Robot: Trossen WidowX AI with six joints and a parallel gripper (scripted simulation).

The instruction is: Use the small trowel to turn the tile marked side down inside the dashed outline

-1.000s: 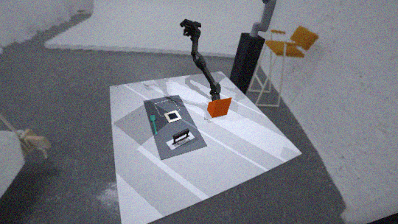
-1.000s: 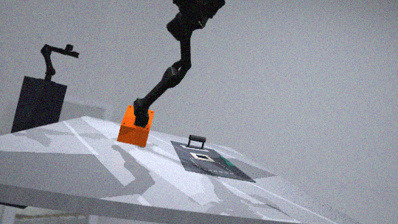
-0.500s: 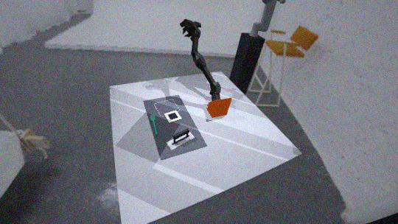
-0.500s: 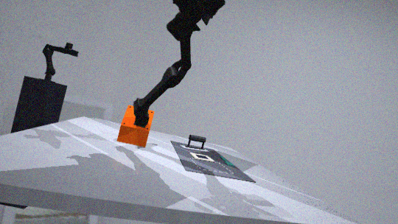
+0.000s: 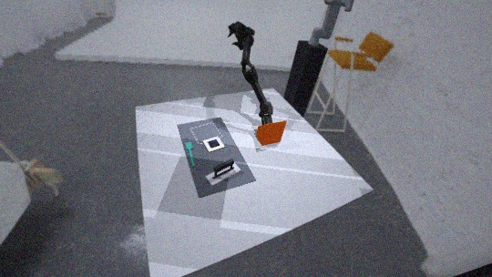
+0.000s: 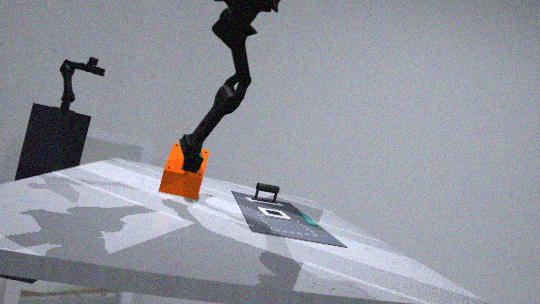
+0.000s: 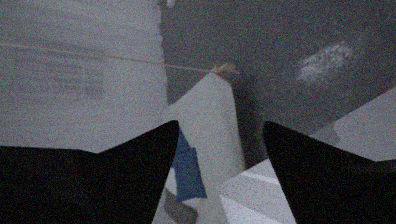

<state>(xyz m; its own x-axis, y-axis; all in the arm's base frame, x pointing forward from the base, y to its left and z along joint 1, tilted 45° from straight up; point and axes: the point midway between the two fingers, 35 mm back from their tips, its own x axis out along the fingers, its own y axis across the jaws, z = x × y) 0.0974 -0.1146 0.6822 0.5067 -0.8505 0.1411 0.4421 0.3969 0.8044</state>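
My gripper tip is 62 cm to the right of the teal trowel, 49 cm above it and 39 cm short of it. The rest, counted from my gripper tip: tile (58 cm to the left, 49 cm below, 23 cm ahead); dark mat (63 cm to the left, 52 cm below, 25 cm ahead).
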